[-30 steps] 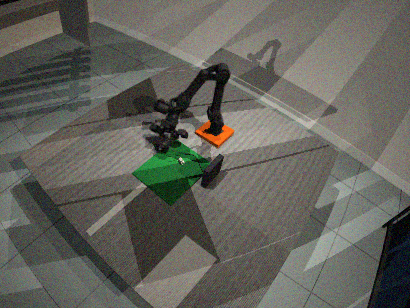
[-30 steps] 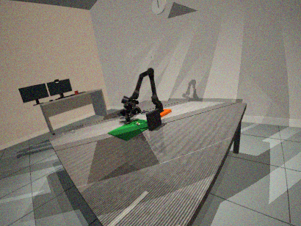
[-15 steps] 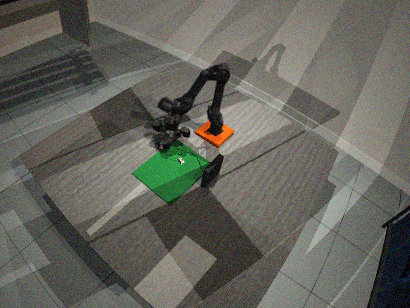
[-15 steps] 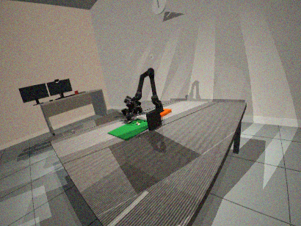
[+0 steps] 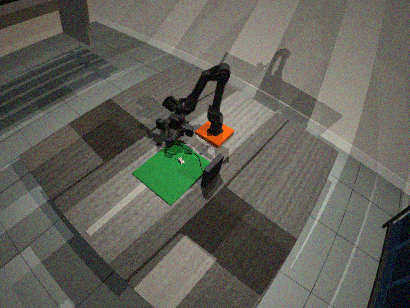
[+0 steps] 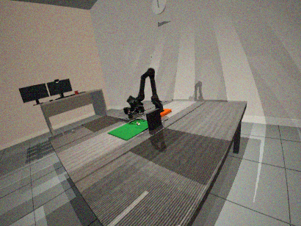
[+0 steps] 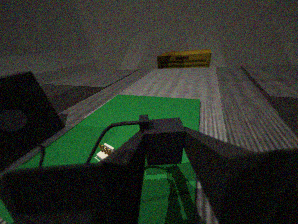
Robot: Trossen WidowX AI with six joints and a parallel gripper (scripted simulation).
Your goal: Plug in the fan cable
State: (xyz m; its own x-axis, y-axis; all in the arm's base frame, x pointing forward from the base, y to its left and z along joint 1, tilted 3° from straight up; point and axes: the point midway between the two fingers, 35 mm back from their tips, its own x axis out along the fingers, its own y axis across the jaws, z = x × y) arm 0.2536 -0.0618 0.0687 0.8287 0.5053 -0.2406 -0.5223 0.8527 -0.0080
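Right now my gripper tip is 1 cm past the pale four-pin header, 8 cm to the right of it and 7 cm above it. Round my gripper tip: green board 5 cm ahead, 10 cm to the left, 9 cm below; then dark fan 5 cm behind, 24 cm to the left, 1 cm below; then dark plug 1 cm below.
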